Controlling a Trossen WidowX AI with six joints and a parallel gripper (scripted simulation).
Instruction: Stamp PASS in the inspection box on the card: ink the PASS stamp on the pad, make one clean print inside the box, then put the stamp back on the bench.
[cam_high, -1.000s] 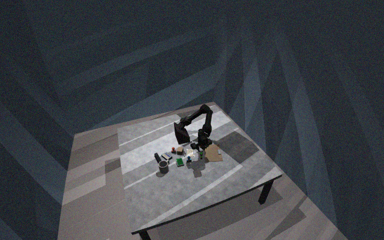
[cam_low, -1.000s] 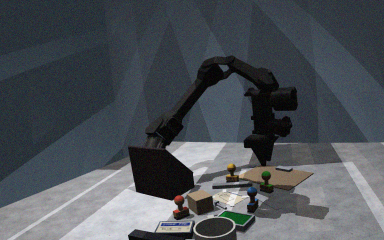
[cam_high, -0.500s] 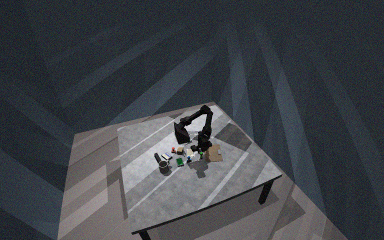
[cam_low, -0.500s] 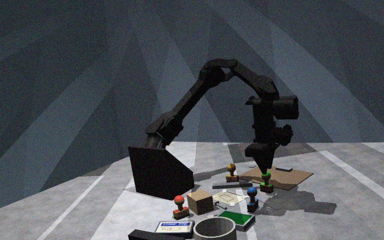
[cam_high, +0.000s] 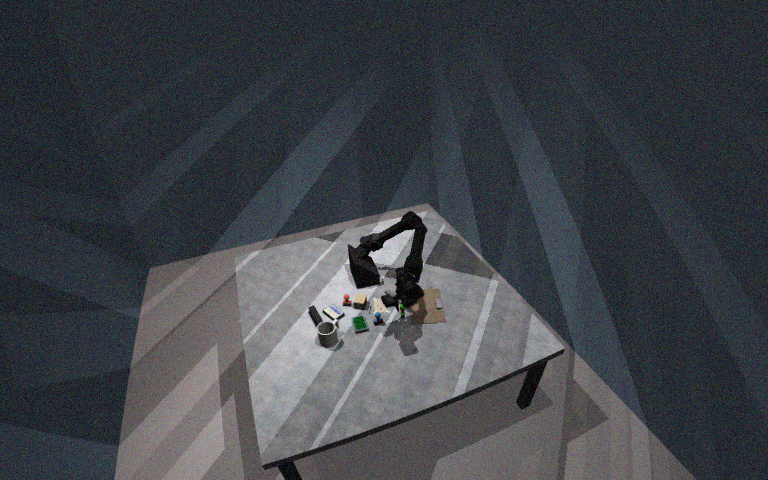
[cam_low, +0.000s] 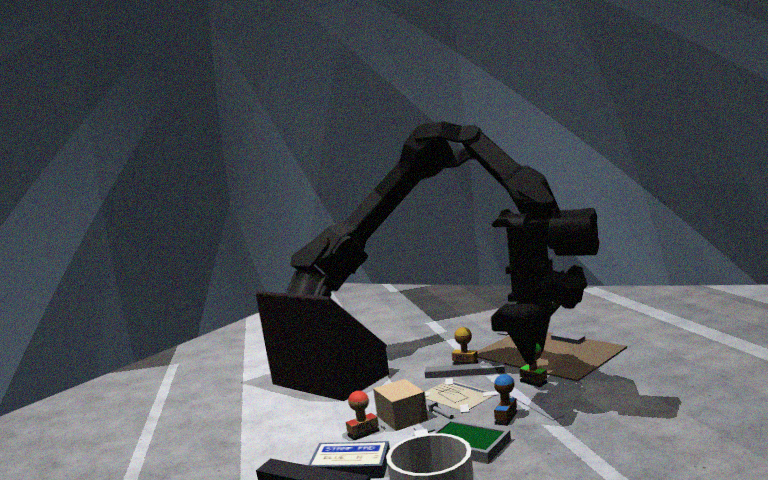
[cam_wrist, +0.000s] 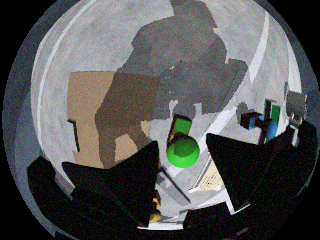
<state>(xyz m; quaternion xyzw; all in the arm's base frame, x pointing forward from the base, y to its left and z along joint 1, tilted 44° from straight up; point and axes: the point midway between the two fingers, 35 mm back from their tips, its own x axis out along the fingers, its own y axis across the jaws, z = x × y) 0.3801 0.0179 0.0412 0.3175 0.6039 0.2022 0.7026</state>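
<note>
My gripper tip is now 20 mm above the green-knobbed stamp. From my gripper tip the other things lie so: grey bar: 120 mm behind, 30 mm to the left, 40 mm below; then card: 110 mm behind, 60 mm to the right, 40 mm below; then blue-knobbed stamp: 20 mm behind, 120 mm to the right, 20 mm below.
</note>
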